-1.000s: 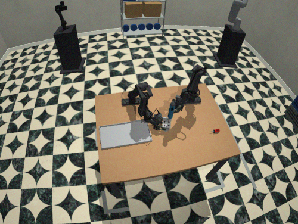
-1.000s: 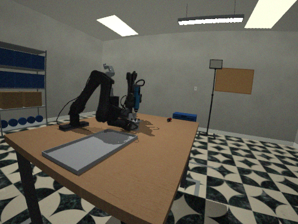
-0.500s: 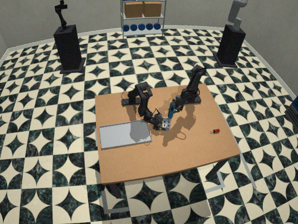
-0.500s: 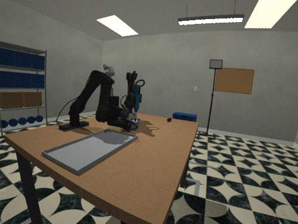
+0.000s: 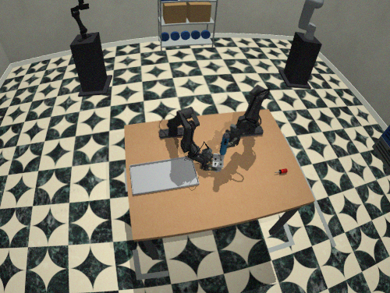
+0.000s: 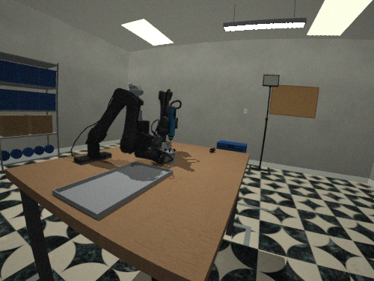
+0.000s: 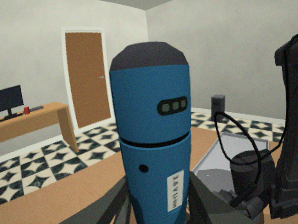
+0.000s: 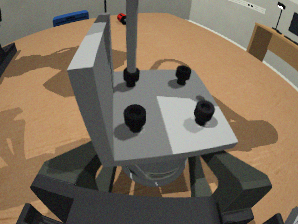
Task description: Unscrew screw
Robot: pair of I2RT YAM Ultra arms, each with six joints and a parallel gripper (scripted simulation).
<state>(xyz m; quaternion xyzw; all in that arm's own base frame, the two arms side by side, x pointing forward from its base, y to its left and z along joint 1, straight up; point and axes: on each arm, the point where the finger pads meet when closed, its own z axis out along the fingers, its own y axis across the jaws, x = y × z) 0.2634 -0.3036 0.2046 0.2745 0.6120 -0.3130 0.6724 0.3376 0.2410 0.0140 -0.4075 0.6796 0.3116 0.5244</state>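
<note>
The grey l-shaped bracket lies 50 mm above my right hand. From my right hand the other things lie so: red-handled screwdriver 60 mm ahead, 450 mm to the left, 10 mm below; then screw 10 mm behind, 20 mm to the left, 50 mm above; then grey tray 40 mm ahead, 350 mm to the right, 20 mm below.
</note>
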